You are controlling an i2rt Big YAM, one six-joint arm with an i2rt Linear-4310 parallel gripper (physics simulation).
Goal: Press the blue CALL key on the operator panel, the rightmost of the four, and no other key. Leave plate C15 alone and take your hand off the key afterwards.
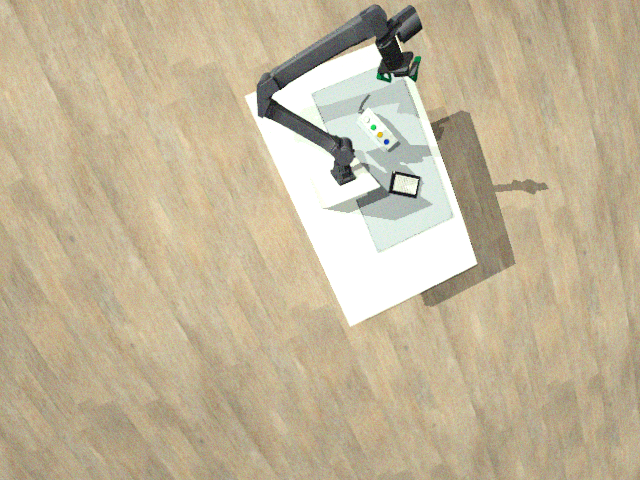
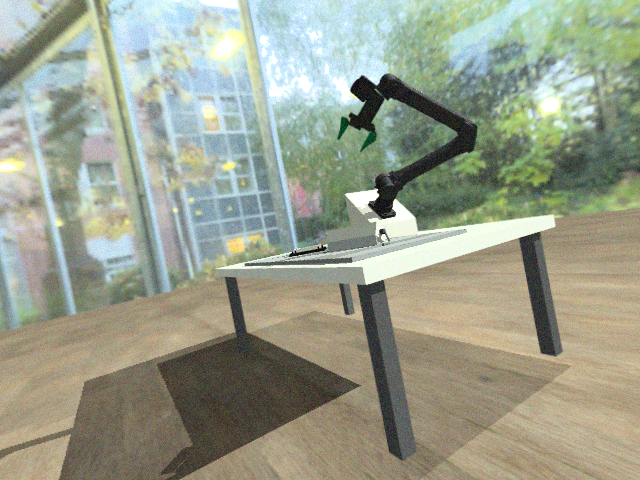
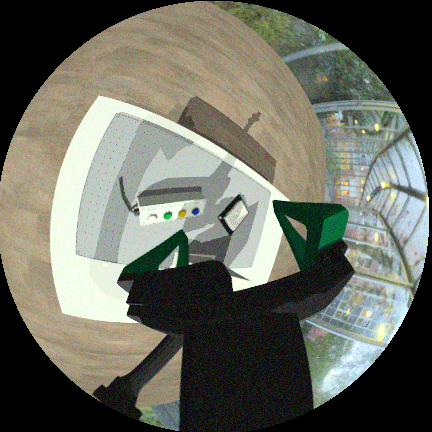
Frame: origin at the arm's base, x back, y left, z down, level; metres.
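Seen in the pictures: gripper, fingertip midpoint: [image 1: 403, 80] [image 2: 349, 145] [image 3: 227, 220]; arm's base, origin of the base link: [image 1: 342, 175] [image 2: 381, 210].
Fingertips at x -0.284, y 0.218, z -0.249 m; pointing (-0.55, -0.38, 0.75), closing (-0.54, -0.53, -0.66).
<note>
Offsets run from my fingertips to a thing's top centre. "pt": to the spot under its first point. Level surfaces: height alone.
The operator panel @(dy -0.060, dx -0.004, dz +0.296 m) [image 1: 381, 126] [image 3: 170, 204] is a white box with a row of white, green, yellow and blue keys. The blue CALL key @(dy -0.138, dx -0.012, dz +0.305 m) [image 1: 386, 141] [image 3: 195, 211] is at the end of the row nearer the plate. The black-framed pale plate @(dy -0.382, dx -0.053, dz +0.354 m) [image 1: 404, 184] [image 3: 234, 215] lies flat, apart from the panel; its label is too small to read. My gripper [image 1: 399, 78] [image 2: 350, 144] [image 3: 227, 220] is open and empty, its green fingers wide apart. It hangs high above the table's end, away from the panel, and touches no key.
A grey mat @(dz +0.379 m) [image 1: 398, 232] [image 3: 102, 200] lies under panel and plate on the white table [image 1: 356, 294] [image 2: 439, 253] [image 3: 65, 215]. A dark cable @(pt dy +0.104, dx -0.006, dz +0.379 m) [image 1: 364, 102] [image 3: 124, 194] leaves the panel's white-key end. A white block [image 1: 336, 196] [image 2: 403, 225] carries the arm's base beside the mat.
</note>
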